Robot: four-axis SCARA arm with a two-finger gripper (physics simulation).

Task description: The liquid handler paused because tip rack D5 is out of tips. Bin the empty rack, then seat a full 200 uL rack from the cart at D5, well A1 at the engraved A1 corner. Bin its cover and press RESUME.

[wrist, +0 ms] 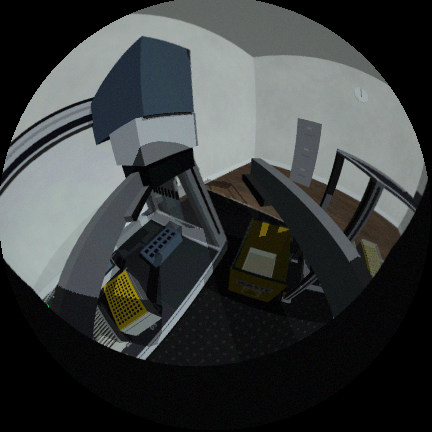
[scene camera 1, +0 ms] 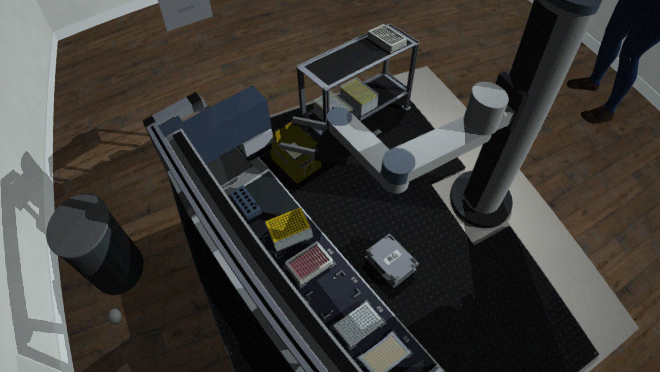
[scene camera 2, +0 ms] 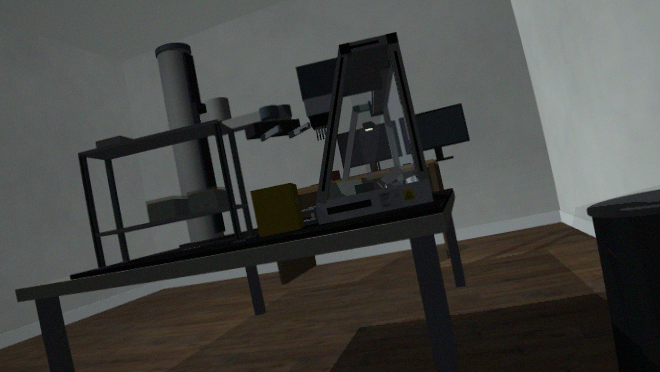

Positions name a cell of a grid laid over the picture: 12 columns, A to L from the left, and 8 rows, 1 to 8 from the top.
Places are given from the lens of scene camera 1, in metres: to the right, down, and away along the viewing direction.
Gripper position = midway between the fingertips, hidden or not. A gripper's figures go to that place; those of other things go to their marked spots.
my gripper (scene camera 1: F3): -0.13, -0.16, 1.29
grey box marked RG (scene camera 1: H6): 0.20, 0.23, 1.35
